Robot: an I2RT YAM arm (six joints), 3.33 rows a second.
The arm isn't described. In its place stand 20 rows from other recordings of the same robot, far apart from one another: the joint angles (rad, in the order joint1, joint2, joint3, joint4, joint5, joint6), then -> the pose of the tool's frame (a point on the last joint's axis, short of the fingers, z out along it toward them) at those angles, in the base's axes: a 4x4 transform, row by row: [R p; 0 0 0 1], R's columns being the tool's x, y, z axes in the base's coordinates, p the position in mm.
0.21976, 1.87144, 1.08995, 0.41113, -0.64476, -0.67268 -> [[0.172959, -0.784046, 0.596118, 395.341], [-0.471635, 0.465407, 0.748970, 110.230], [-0.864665, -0.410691, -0.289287, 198.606], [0, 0, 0, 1]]
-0.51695, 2.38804, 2.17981, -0.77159, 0.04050, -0.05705 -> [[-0.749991, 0.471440, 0.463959, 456.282], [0.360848, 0.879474, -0.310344, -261.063], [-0.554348, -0.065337, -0.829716, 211.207], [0, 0, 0, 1]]
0.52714, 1.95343, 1.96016, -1.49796, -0.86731, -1.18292 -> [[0.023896, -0.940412, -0.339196, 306.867], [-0.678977, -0.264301, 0.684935, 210.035], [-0.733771, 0.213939, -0.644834, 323.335], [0, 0, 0, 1]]
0.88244, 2.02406, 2.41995, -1.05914, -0.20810, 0.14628 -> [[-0.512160, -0.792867, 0.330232, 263.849], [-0.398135, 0.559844, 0.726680, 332.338], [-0.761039, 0.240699, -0.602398, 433.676], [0, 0, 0, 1]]
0.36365, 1.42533, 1.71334, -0.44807, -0.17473, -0.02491 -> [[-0.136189, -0.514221, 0.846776, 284.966], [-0.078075, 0.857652, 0.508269, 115.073], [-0.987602, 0.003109, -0.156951, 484.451], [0, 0, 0, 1]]
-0.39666, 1.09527, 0.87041, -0.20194, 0.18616, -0.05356 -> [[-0.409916, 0.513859, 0.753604, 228.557], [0.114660, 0.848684, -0.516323, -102.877], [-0.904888, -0.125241, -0.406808, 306.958], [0, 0, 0, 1]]
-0.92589, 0.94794, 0.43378, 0.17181, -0.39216, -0.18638 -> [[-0.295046, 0.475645, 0.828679, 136.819], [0.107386, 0.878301, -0.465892, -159.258], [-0.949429, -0.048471, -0.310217, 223.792], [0, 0, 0, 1]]
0.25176, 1.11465, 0.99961, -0.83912, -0.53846, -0.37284 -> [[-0.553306, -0.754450, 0.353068, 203.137], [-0.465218, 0.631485, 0.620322, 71.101], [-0.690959, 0.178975, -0.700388, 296.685], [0, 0, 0, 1]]
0.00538, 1.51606, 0.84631, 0.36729, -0.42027, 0.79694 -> [[-0.490255, -0.062601, 0.869328, 336.462], [0.650353, 0.637752, 0.412690, 16.336], [-0.580250, 0.767694, -0.271948, 240.328], [0, 0, 0, 1]]
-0.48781, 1.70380, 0.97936, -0.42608, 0.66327, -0.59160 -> [[-0.999149, 0.040982, -0.004565, 272.300], [0.032652, 0.718683, -0.694571, -169.289], [-0.025184, -0.694129, -0.719410, 164.566], [0, 0, 0, 1]]
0.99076, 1.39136, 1.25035, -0.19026, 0.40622, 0.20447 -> [[-0.288974, -0.515656, 0.806593, 189.765], [-0.100695, 0.854237, 0.510039, 263.953], [-0.952027, 0.066169, -0.298776, 363.530], [0, 0, 0, 1]]
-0.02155, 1.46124, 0.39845, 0.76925, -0.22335, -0.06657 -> [[-0.275932, -0.209781, 0.938005, 266.907], [-0.058936, 0.977748, 0.201332, 2.135], [-0.959369, 0.000271, -0.282156, 159.589], [0, 0, 0, 1]]
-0.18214, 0.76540, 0.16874, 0.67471, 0.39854, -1.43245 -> [[-0.531626, 0.151442, 0.833330, 167.137], [-0.830261, 0.101343, -0.548084, -44.831], [-0.167455, -0.983257, 0.071860, 216.707], [0, 0, 0, 1]]
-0.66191, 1.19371, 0.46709, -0.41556, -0.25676, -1.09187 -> [[-0.784330, -0.401159, 0.473179, 156.093], [-0.477077, 0.877617, -0.046752, -110.162], [-0.396515, -0.262412, -0.879725, 142.410], [0, 0, 0, 1]]
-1.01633, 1.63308, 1.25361, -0.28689, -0.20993, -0.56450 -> [[-0.673664, 0.455539, 0.581946, 202.039], [0.093997, 0.833856, -0.543920, -312.164], [-0.733036, -0.311718, -0.604558, 274.703], [0, 0, 0, 1]]
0.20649, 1.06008, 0.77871, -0.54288, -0.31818, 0.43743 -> [[-0.821376, -0.060416, 0.567178, 209.322], [0.239025, 0.866394, 0.438439, 55.227], [-0.517889, 0.495693, -0.697195, 254.286], [0, 0, 0, 1]]
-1.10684, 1.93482, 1.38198, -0.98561, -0.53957, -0.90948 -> [[-0.874309, 0.113670, 0.471872, 176.283], [0.234240, 0.950299, 0.205093, -311.421], [-0.425107, 0.289845, -0.857481, 178.126], [0, 0, 0, 1]]
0.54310, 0.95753, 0.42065, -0.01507, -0.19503, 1.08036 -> [[-0.783293, 0.090646, 0.615009, 169.389], [0.538020, 0.594463, 0.597619, 110.311], [-0.311429, 0.798997, -0.514408, 198.531], [0, 0, 0, 1]]
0.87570, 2.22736, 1.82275, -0.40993, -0.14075, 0.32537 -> [[-0.704210, -0.629998, 0.327401, 319.563], [-0.350263, 0.709380, 0.611634, 390.995], [-0.617580, 0.316042, -0.720217, 201.855], [0, 0, 0, 1]]
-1.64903, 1.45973, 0.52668, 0.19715, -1.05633, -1.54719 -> [[-0.539607, 0.065216, 0.839387, 11.152], [-0.588884, 0.683292, -0.431657, -254.299], [-0.601697, -0.727227, -0.330304, 153.324], [0, 0, 0, 1]]
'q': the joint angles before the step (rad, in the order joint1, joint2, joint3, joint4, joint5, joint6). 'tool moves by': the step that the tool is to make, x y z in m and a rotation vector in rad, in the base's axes. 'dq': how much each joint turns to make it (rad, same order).
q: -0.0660, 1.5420, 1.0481, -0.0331, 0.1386, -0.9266
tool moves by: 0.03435, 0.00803, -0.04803, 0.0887, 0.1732, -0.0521
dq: 0.0284, 0.2084, 0.0970, -0.0830, 0.0187, 0.1127
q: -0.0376, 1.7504, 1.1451, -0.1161, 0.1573, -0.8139
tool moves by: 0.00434, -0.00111, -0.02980, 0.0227, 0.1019, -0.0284
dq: -0.0019, 0.0771, 0.0038, -0.0346, 0.0058, 0.0323
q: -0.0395, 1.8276, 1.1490, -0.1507, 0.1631, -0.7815
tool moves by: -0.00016, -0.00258, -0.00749, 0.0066, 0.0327, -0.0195
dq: -0.0062, 0.0183, 0.0020, -0.0189, 0.0049, 0.0136
